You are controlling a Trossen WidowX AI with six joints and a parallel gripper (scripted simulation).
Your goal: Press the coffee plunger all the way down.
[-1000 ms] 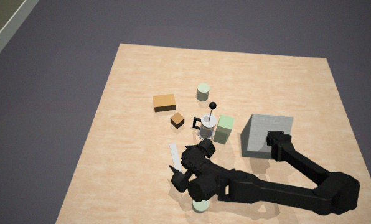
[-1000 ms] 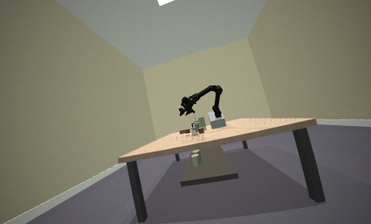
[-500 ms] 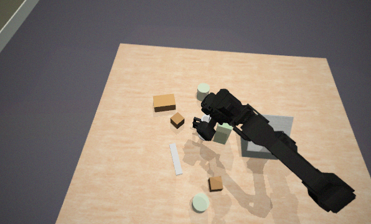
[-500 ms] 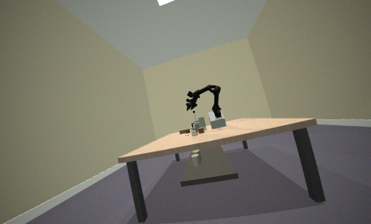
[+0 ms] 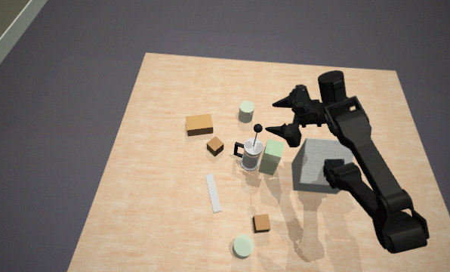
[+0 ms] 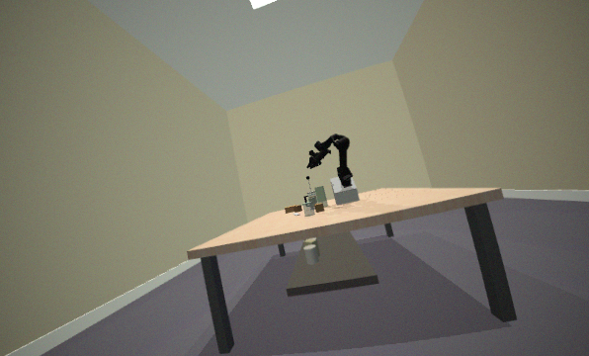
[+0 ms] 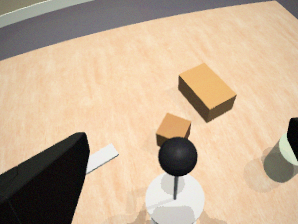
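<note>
The coffee press lies 4 cm ahead of my gripper tip, 1 cm to the right of it and 20 cm below it. Also, from my gripper tip: white strip 17 cm ahead, 12 cm to the left, 33 cm below; pale green block 5 cm behind, 2 cm to the left, 25 cm below; orange box 24 cm ahead, 17 cm to the right, 30 cm below.
</note>
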